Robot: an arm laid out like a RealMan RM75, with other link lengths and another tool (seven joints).
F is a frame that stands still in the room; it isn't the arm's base.
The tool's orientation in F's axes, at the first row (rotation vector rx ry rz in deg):
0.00, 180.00, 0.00
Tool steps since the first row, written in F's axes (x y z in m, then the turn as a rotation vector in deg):
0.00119, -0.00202, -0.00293, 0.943, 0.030, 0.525
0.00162, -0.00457, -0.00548, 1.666, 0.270, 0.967
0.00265, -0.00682, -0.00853, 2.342, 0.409, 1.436
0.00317, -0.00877, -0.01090, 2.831, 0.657, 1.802
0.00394, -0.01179, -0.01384, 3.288, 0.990, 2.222
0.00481, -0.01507, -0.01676, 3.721, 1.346, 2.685
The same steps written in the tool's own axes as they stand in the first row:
-0.00119, -0.00202, 0.00293, -0.943, 0.030, -0.525
-0.00162, -0.00457, 0.00548, -1.666, 0.270, -0.967
-0.00265, -0.00682, 0.00853, -2.342, 0.409, -1.436
-0.00317, -0.00877, 0.01090, -2.831, 0.657, -1.802
-0.00394, -0.01179, 0.01384, -3.288, 0.990, -2.222
-0.00481, -0.01507, 0.01676, -3.721, 1.346, -2.685

